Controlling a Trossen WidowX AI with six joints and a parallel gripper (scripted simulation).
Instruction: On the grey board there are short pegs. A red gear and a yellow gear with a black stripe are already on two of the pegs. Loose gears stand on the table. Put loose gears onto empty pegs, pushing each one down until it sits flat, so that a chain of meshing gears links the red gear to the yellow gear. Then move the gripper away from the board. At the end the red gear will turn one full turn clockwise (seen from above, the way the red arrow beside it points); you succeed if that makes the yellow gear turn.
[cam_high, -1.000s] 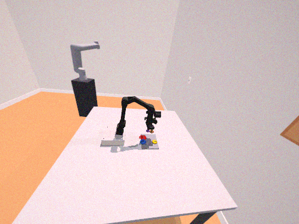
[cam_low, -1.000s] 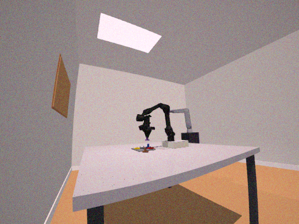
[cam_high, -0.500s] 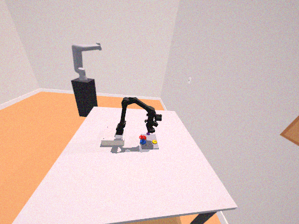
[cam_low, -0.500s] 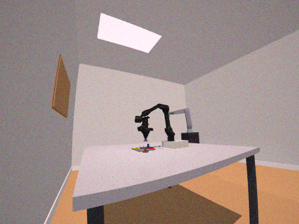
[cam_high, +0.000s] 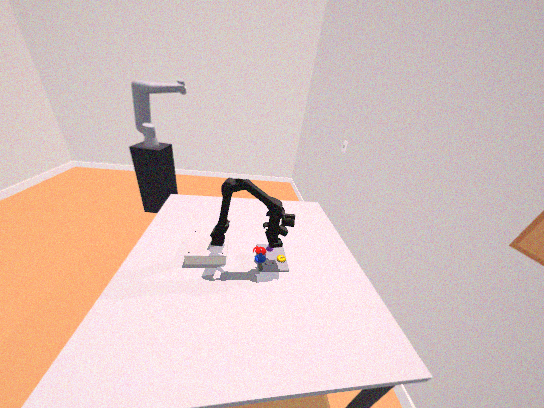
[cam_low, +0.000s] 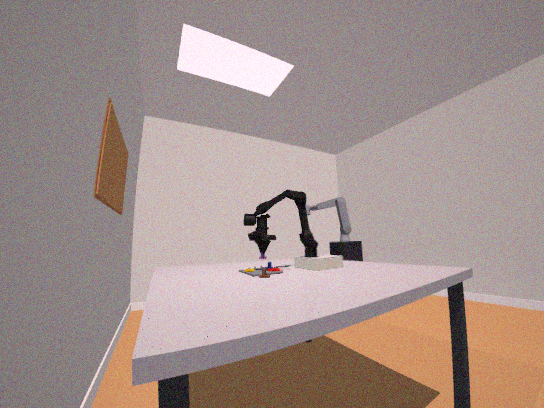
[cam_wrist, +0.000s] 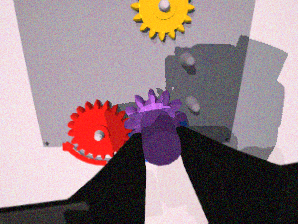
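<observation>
The blue gear is 50 mm behind my gripper tip, 20 mm to the right of it and 80 mm below it. The rest, counted from my gripper tip: yellow gear 80 mm ahead, 80 mm below; then purple gear 10 mm below; then red gear 50 mm behind, 40 mm to the left, 80 mm below.
</observation>
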